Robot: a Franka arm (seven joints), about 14 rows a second.
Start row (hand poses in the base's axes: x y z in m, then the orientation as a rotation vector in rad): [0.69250 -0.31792 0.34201 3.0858 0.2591 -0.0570]
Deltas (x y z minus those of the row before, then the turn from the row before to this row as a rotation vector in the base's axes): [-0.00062 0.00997 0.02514 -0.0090 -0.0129 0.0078]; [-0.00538 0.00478 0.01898 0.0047 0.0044 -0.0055]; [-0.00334 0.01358 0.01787 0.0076 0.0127 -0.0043]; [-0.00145 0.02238 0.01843 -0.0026 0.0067 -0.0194]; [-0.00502 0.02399 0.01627 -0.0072 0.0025 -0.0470]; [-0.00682 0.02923 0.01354 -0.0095 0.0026 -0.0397]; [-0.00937 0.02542 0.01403 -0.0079 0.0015 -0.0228]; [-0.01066 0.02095 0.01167 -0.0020 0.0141 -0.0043]
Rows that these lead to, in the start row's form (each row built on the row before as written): [0.69188 -0.30795 0.36715 3.0750 0.2696 -0.0379]; [0.68650 -0.30317 0.38613 3.0807 0.2618 -0.0443]; [0.68316 -0.28959 0.40400 3.0896 0.2565 -0.0632]; [0.68171 -0.26721 0.42243 3.0900 0.2265 -0.0745]; [0.67669 -0.24322 0.43870 3.0885 0.1534 -0.0806]; [0.66987 -0.21399 0.45224 3.0825 0.0915 -0.0866]; [0.66050 -0.18857 0.46627 3.0760 0.0560 -0.0901]; [0.64984 -0.16762 0.47794 3.0738 0.0500 -0.1120]
